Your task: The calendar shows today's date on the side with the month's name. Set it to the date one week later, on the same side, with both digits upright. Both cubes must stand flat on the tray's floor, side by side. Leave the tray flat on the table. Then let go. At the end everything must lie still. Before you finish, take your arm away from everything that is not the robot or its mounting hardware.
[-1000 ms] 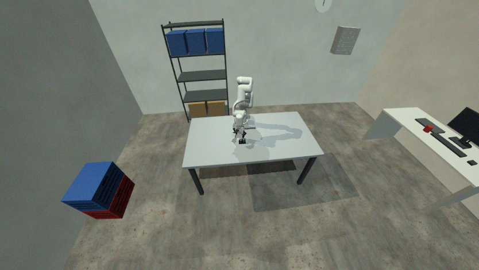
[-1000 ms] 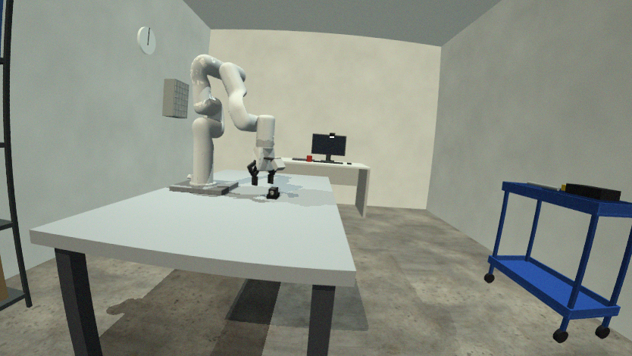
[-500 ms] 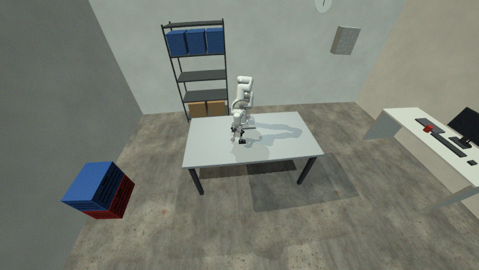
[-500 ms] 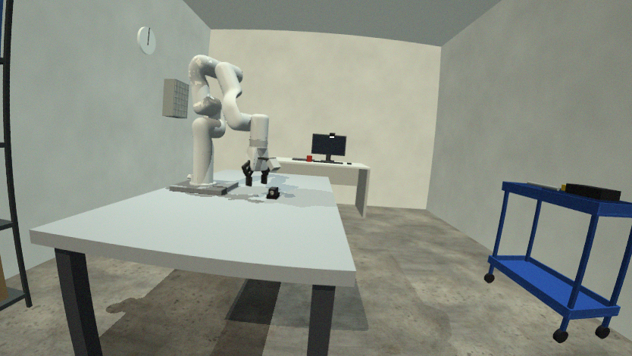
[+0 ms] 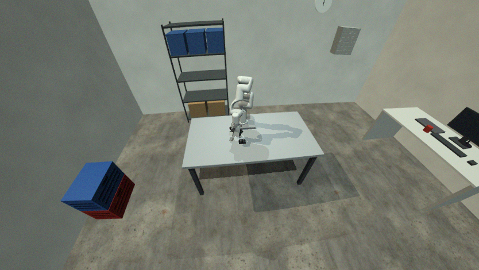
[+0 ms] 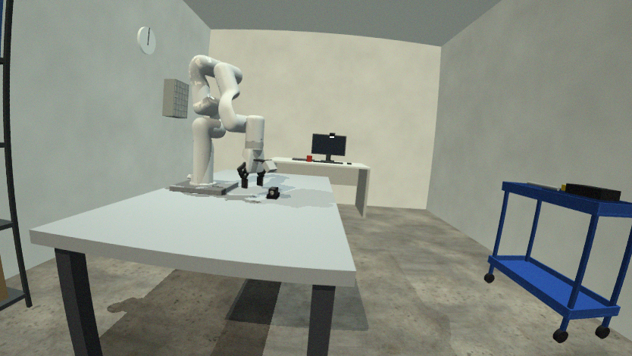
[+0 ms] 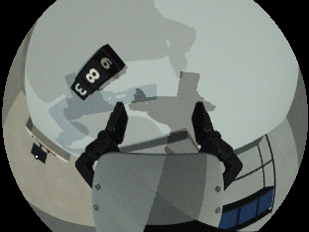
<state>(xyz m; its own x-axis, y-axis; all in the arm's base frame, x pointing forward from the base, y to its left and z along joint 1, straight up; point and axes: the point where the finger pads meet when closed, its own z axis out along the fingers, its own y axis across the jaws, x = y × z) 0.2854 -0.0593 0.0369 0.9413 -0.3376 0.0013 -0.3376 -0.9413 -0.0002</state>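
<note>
The cube is 7 cm ahead of my hand, 6 cm to the left of it and 3 cm below it.
</note>
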